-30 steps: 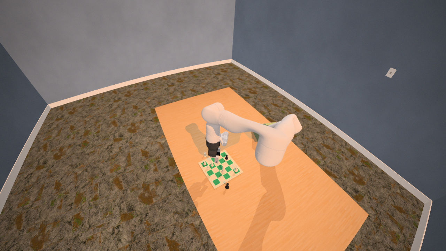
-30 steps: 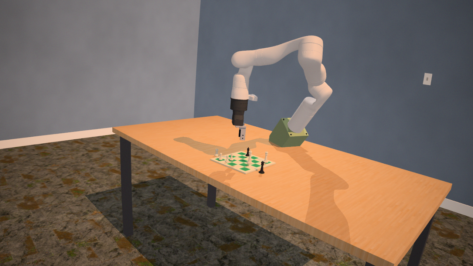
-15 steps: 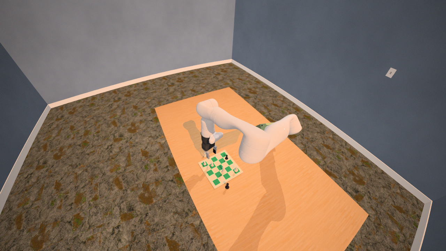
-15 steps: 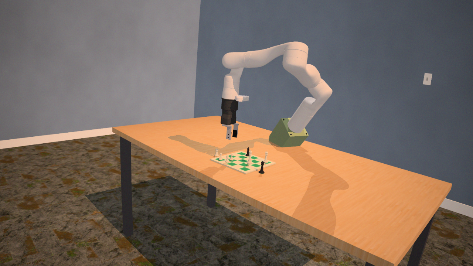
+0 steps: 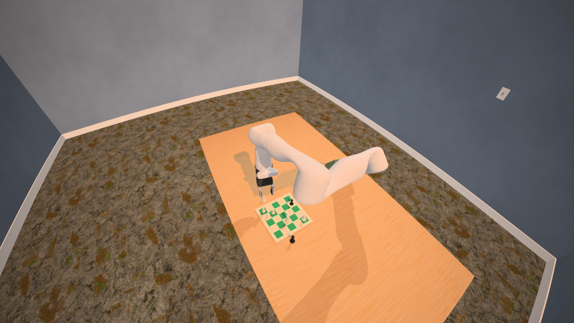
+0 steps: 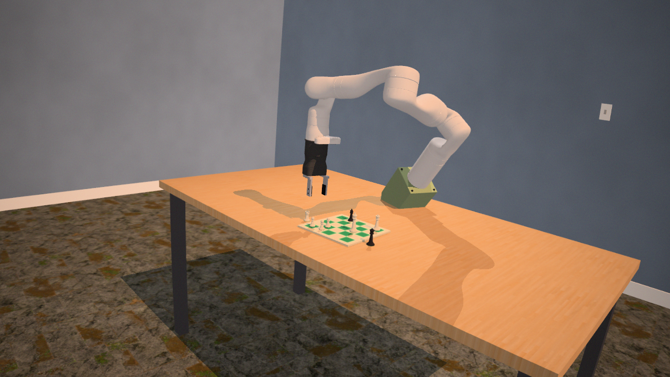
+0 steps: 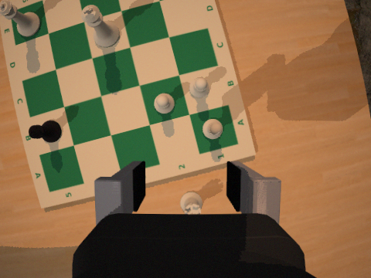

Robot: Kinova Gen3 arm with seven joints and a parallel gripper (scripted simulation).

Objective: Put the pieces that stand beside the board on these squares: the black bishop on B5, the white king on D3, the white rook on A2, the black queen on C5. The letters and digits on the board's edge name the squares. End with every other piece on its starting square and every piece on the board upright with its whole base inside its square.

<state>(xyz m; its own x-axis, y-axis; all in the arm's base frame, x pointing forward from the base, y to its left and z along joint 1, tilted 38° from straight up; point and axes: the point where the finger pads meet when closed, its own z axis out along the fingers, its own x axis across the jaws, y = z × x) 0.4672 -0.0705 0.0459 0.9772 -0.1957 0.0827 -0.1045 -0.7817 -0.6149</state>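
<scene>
Right now the white rook is 4 cm to the right of my hand and 10 cm below it. Also, from my hand: white king 6 cm behind, 13 cm to the left, 8 cm below; then chessboard 5 cm behind, 9 cm to the left, 11 cm below; then black bishop 12 cm behind, 4 cm to the left, 9 cm below.
</scene>
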